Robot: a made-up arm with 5 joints. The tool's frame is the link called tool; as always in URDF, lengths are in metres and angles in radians. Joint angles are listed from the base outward.
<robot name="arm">
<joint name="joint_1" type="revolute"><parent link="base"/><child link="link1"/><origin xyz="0.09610 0.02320 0.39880" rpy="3.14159 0.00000 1.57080"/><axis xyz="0 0 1"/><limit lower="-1.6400" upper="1.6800"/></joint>
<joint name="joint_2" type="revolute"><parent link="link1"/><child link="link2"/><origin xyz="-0.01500 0.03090 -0.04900" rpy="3.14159 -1.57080 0.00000"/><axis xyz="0 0 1"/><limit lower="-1.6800" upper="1.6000"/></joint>
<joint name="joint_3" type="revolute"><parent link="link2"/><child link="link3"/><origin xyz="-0.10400 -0.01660 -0.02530" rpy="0.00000 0.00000 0.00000"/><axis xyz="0 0 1"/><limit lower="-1.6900" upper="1.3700"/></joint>
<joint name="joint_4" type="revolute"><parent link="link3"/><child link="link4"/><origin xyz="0.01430 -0.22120 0.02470" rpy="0.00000 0.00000 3.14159"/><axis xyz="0 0 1"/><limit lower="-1.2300" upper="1.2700"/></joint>
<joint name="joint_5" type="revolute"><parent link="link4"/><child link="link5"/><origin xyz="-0.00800 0.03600 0.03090" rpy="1.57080 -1.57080 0.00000"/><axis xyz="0 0 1"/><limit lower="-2.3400" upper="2.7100"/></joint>
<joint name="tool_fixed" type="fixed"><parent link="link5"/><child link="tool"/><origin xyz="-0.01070 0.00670 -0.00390" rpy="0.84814 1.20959 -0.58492"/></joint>
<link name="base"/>
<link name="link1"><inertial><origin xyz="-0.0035 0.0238 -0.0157"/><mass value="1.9"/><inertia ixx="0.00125" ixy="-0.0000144" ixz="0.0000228" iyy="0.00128" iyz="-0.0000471" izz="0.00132"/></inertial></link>
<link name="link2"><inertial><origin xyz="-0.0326 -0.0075 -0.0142"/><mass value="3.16"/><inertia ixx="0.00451" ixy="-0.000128" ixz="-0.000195" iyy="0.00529" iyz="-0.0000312" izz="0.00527"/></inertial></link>
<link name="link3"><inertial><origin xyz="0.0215 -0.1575 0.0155"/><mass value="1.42"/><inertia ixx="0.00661" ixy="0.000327" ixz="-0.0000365" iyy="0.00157" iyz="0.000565" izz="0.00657"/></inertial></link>
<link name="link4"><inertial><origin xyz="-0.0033 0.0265 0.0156"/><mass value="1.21"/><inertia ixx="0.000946" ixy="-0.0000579" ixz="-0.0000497" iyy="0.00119" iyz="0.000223" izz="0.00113"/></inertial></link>
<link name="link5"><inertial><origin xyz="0.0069 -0.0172 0.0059"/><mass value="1.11"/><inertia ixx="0.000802" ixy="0" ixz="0" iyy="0.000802" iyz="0" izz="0.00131"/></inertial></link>
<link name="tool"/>
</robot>
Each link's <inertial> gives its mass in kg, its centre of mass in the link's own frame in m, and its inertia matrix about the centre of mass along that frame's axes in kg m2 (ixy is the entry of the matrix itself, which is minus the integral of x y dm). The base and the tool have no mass. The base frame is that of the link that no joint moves.
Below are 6 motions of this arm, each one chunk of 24 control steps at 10 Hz.
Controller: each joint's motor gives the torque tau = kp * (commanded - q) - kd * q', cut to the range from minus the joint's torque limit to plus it. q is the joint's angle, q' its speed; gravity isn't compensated. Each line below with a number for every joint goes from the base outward.
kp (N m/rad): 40 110 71 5.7 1.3
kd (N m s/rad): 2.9 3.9 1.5 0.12 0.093
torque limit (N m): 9.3 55 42 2.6 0.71
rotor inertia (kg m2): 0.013 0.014 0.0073 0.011 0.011
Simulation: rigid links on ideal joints. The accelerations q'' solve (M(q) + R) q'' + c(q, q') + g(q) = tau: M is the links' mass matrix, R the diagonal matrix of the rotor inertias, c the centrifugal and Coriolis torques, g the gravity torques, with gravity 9.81 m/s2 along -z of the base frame. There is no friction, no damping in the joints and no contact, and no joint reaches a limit. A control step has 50 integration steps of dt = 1/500 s. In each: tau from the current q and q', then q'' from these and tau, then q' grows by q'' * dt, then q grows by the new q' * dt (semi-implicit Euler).
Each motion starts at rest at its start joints. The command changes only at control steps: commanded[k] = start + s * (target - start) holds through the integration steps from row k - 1 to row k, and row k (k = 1, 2, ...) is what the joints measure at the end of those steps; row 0 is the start. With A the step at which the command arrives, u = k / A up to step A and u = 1 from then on. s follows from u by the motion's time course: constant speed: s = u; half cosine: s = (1 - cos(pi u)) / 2; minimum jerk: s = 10 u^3 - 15 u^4 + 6 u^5; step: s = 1 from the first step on.
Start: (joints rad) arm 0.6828 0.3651 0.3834 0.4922 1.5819
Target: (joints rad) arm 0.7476 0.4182 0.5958 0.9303 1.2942
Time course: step
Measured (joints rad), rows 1 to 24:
1: 0.7282 0.4560 0.6287 0.8001 1.3976
2: 0.7512 0.5204 0.7530 1.0601 1.2214
3: 0.7464 0.4615 0.5916 0.8260 1.1776
4: 0.7499 0.4400 0.5784 0.7282 1.1557
5: 0.7497 0.4754 0.6568 0.9296 1.1814
6: 0.7459 0.4780 0.6510 0.9185 1.2472
7: 0.7467 0.4597 0.6100 0.8113 1.2728
8: 0.7485 0.4616 0.6222 0.8517 1.2484
9: 0.7478 0.4711 0.6413 0.8958 1.2286
10: 0.7471 0.4679 0.6302 0.8637 1.2290
11: 0.7477 0.4635 0.6227 0.8506 1.2315
12: 0.7479 0.4663 0.6305 0.8700 1.2325
13: 0.7475 0.4680 0.6326 0.8719 1.2363
14: 0.7475 0.4661 0.6279 0.8616 1.2384
15: 0.7477 0.4657 0.6280 0.8628 1.2362
16: 0.7477 0.4668 0.6304 0.8680 1.2342
17: 0.7476 0.4667 0.6298 0.8662 1.2345
18: 0.7476 0.4661 0.6287 0.8639 1.2351
19: 0.7476 0.4663 0.6293 0.8654 1.2351
20: 0.7476 0.4666 0.6297 0.8663 1.2353
21: 0.7476 0.4664 0.6293 0.8653 1.2354
22: 0.7476 0.4663 0.6291 0.8650 1.2353
23: 0.7476 0.4664 0.6294 0.8656 1.2351
24: 0.7476 0.4664 0.6294 0.8656 1.2351

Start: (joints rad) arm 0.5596 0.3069 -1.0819 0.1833 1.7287
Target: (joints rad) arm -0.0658 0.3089 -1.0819 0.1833 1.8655
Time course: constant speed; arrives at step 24
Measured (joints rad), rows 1 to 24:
1: 0.5473 0.3501 -1.0215 0.2387 1.7457
2: 0.5220 0.4217 -0.9447 0.3555 1.8209
3: 0.4909 0.4398 -0.9345 0.3736 1.9191
4: 0.4599 0.4065 -0.9777 0.3004 1.9523
5: 0.4321 0.3742 -1.0095 0.2610 1.9027
6: 0.4072 0.3754 -1.0024 0.2804 1.8388
7: 0.3829 0.3967 -0.9779 0.3121 1.8291
8: 0.3576 0.4089 -0.9673 0.3241 1.8729
9: 0.3313 0.4031 -0.9762 0.3117 1.9172
10: 0.3047 0.3923 -0.9880 0.2952 1.9251
11: 0.2785 0.3894 -0.9897 0.2942 1.9070
12: 0.2525 0.3944 -0.9834 0.3038 1.8942
13: 0.2265 0.3993 -0.9785 0.3098 1.9018
14: 0.2005 0.3993 -0.9795 0.3079 1.9196
15: 0.1744 0.3963 -0.9830 0.3030 1.9316
16: 0.1483 0.3946 -0.9846 0.3013 1.9336
17: 0.1223 0.3956 -0.9833 0.3033 1.9327
18: 0.0962 0.3973 -0.9816 0.3056 1.9359
19: 0.0702 0.3978 -0.9813 0.3058 1.9436
20: 0.0441 0.3972 -0.9822 0.3045 1.9514
21: 0.0180 0.3965 -0.9829 0.3036 1.9566
22: -0.0080 0.3967 -0.9828 0.3040 1.9603
23: -0.0341 0.3972 -0.9822 0.3048 1.9646
24: -0.0601 0.3976 -0.9820 0.3050 1.9701

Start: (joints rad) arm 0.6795 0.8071 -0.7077 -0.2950 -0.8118
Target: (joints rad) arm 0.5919 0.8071 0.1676 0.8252 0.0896
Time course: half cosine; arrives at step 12
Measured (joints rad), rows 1 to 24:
1: 0.6790 0.8706 -0.6223 -0.2514 -0.8104
2: 0.6761 0.9491 -0.4955 -0.0152 -0.8209
3: 0.6707 0.9513 -0.4321 0.0995 -0.8123
4: 0.6629 0.9069 -0.3966 0.0753 -0.7293
5: 0.6523 0.8848 -0.3106 0.1834 -0.5731
6: 0.6387 0.9038 -0.1712 0.3851 -0.3980
7: 0.6245 0.9164 -0.0443 0.5376 -0.2444
8: 0.6132 0.8988 0.0331 0.6180 -0.1232
9: 0.6049 0.8798 0.0975 0.6807 -0.0359
10: 0.5983 0.8788 0.1668 0.7636 0.0245
11: 0.5933 0.8808 0.2109 0.8195 0.0669
12: 0.5909 0.8749 0.2120 0.8120 0.0889
13: 0.5910 0.8678 0.2005 0.7880 0.0867
14: 0.5919 0.8679 0.2029 0.7945 0.0722
15: 0.5922 0.8720 0.2094 0.8078 0.0629
16: 0.5920 0.8719 0.2079 0.8033 0.0635
17: 0.5919 0.8695 0.2042 0.7965 0.0678
18: 0.5919 0.8697 0.2052 0.7990 0.0704
19: 0.5919 0.8710 0.2073 0.8027 0.0708
20: 0.5919 0.8709 0.2067 0.8013 0.0701
21: 0.5919 0.8701 0.2055 0.7992 0.0692
22: 0.5919 0.8702 0.2059 0.8000 0.0686
23: 0.5919 0.8707 0.2065 0.8012 0.0687
24: 0.5919 0.8706 0.2063 0.8007 0.0692

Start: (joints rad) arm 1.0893 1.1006 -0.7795 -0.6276 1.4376
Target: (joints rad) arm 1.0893 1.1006 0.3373 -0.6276 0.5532
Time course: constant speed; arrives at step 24
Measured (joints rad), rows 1 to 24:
1: 1.0897 1.1613 -0.6724 -0.6105 1.4360
2: 1.0900 1.2445 -0.5395 -0.4266 1.4946
3: 1.0887 1.2458 -0.5037 -0.4083 1.5739
4: 1.0883 1.1957 -0.5200 -0.5647 1.5545
5: 1.0896 1.1697 -0.4944 -0.5966 1.4294
6: 1.0903 1.1907 -0.4196 -0.5222 1.3121
7: 1.0896 1.2109 -0.3531 -0.4837 1.2844
8: 1.0887 1.2012 -0.3234 -0.5141 1.3037
9: 1.0887 1.1831 -0.2982 -0.5534 1.2903
10: 1.0895 1.1809 -0.2518 -0.5485 1.2326
11: 1.0897 1.1880 -0.1970 -0.5236 1.1733
12: 1.0893 1.1876 -0.1533 -0.5244 1.1354
13: 1.0890 1.1798 -0.1177 -0.5431 1.1044
14: 1.0892 1.1748 -0.0770 -0.5492 1.0648
15: 1.0894 1.1749 -0.0302 -0.5419 1.0208
16: 1.0893 1.1741 0.0143 -0.5399 0.9801
17: 1.0892 1.1701 0.0547 -0.5474 0.9412
18: 1.0893 1.1661 0.0958 -0.5528 0.8994
19: 1.0893 1.1640 0.1395 -0.5522 0.8557
20: 1.0893 1.1620 0.1829 -0.5521 0.8133
21: 1.0893 1.1589 0.2247 -0.5560 0.7719
22: 1.0893 1.1557 0.2665 -0.5598 0.7297
23: 1.0893 1.1530 0.3093 -0.5613 0.6866
24: 1.0893 1.1505 0.3521 -0.5628 0.6436

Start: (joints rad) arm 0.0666 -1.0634 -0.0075 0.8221 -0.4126
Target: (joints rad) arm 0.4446 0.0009 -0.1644 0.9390 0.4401
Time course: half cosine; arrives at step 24
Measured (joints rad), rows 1 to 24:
1: 0.0682 -1.0607 0.0505 0.9128 -0.4124
2: 0.0718 -1.0192 0.0872 0.9895 -0.4086
3: 0.0787 -0.9952 0.0786 0.9495 -0.3954
4: 0.0891 -0.9782 0.0522 0.9210 -0.3703
5: 0.1022 -0.9414 0.0468 0.9325 -0.3348
6: 0.1176 -0.8834 0.0571 0.9518 -0.2913
7: 0.1353 -0.8212 0.0597 0.9634 -0.2414
8: 0.1553 -0.7613 0.0501 0.9630 -0.1872
9: 0.1772 -0.6976 0.0400 0.9614 -0.1301
10: 0.2002 -0.6262 0.0354 0.9690 -0.0707
11: 0.2241 -0.5505 0.0320 0.9785 -0.0088
12: 0.2487 -0.4756 0.0247 0.9823 0.0544
13: 0.2735 -0.4027 0.0149 0.9837 0.1167
14: 0.2980 -0.3307 0.0059 0.9866 0.1763
15: 0.3219 -0.2604 -0.0020 0.9903 0.2326
16: 0.3446 -0.1941 -0.0103 0.9929 0.2853
17: 0.3659 -0.1336 -0.0193 0.9940 0.3336
18: 0.3853 -0.0792 -0.0278 0.9950 0.3767
19: 0.4025 -0.0313 -0.0352 0.9963 0.4142
20: 0.4171 0.0089 -0.0416 0.9973 0.4457
21: 0.4289 0.0407 -0.0472 0.9978 0.4710
22: 0.4377 0.0636 -0.0518 0.9981 0.4897
23: 0.4434 0.0774 -0.0548 0.9985 0.5016
24: 0.4458 0.0820 -0.0564 0.9988 0.5066

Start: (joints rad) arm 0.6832 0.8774 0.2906 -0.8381 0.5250
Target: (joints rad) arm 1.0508 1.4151 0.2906 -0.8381 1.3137
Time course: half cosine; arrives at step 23
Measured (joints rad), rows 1 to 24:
1: 0.6852 0.9301 0.3147 -0.7595 0.5545
2: 0.6886 0.9643 0.3498 -0.6718 0.6355
3: 0.6948 0.9644 0.3236 -0.7309 0.7110
4: 0.7060 0.9653 0.3033 -0.7883 0.7305
5: 0.7211 0.9921 0.3153 -0.7516 0.7216
6: 0.7380 1.0250 0.3248 -0.7229 0.7385
7: 0.7564 1.0489 0.3151 -0.7471 0.7870
8: 0.7774 1.0739 0.3058 -0.7653 0.8417
9: 0.8005 1.1081 0.3073 -0.7563 0.8925
10: 0.8244 1.1447 0.3080 -0.7505 0.9451
11: 0.8489 1.1782 0.3023 -0.7603 0.9996
12: 0.8740 1.2113 0.2966 -0.7691 1.0513
13: 0.8991 1.2464 0.2946 -0.7690 1.1010
14: 0.9233 1.2807 0.2925 -0.7696 1.1514
15: 0.9465 1.3121 0.2884 -0.7753 1.2010
16: 0.9682 1.3410 0.2845 -0.7805 1.2464
17: 0.9881 1.3679 0.2819 -0.7826 1.2864
18: 1.0057 1.3917 0.2797 -0.7845 1.3218
19: 1.0207 1.4113 0.2771 -0.7876 1.3522
20: 1.0329 1.4268 0.2748 -0.7903 1.3766
21: 1.0420 1.4382 0.2733 -0.7915 1.3945
22: 1.0478 1.4451 0.2722 -0.7922 1.4059
23: 1.0504 1.4472 0.2713 -0.7929 1.4106
24: 1.0508 1.4467 0.2705 -0.7941 1.4095

